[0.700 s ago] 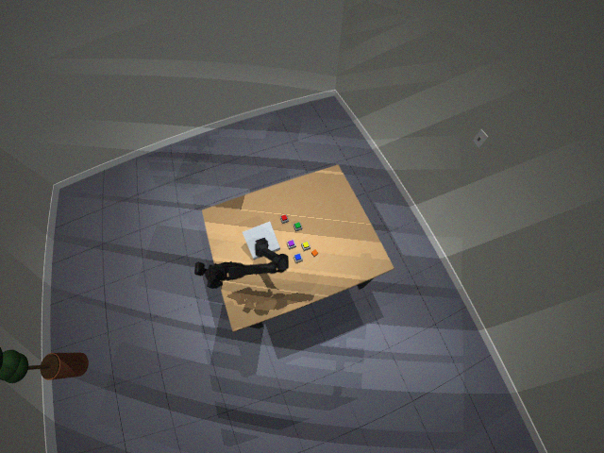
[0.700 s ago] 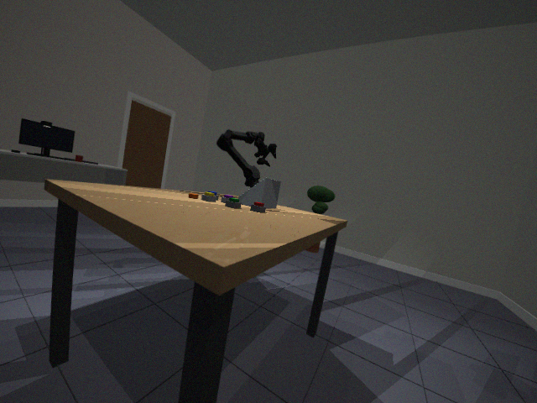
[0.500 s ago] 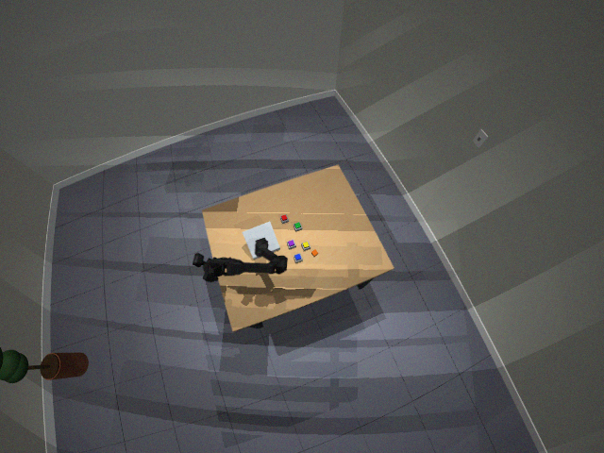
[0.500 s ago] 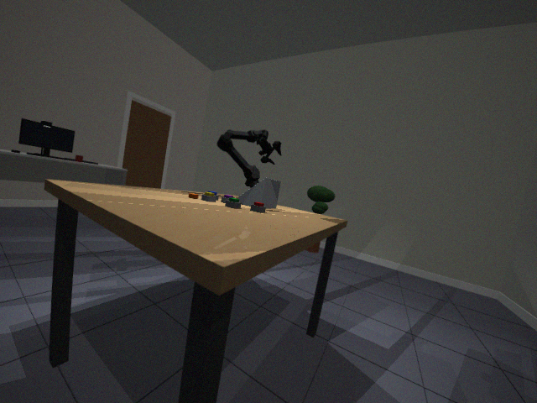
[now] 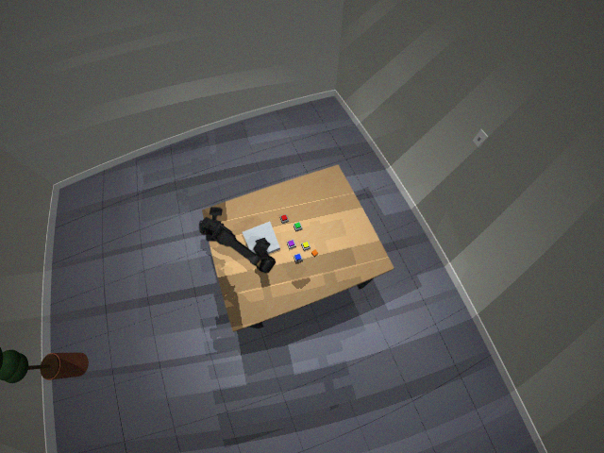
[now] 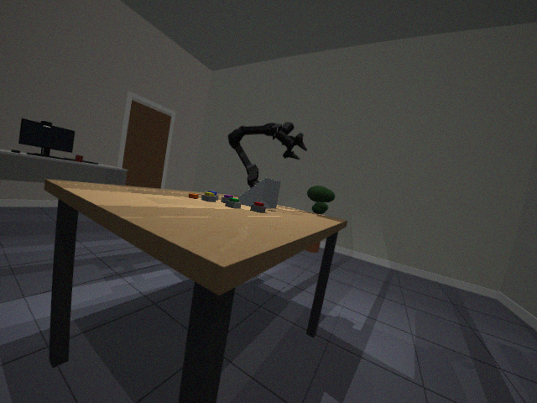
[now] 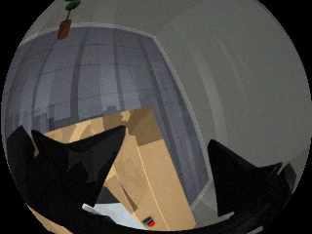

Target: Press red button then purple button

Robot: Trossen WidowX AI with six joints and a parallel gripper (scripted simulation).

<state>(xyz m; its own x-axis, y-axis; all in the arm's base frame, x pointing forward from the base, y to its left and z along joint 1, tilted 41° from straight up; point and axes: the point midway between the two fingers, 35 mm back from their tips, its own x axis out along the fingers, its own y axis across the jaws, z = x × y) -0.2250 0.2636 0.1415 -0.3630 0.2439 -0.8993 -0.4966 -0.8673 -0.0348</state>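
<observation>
My gripper tip is now 430 mm short of the red button, 320 mm above it and 10 mm to the right of it. Also, from my gripper tip: green button (500 mm ahead, 320 mm below, 80 mm to the right); then blue button (420 mm ahead, 320 mm below, 290 mm to the right); then purple button (410 mm ahead, 320 mm below, 180 mm to the right).
</observation>
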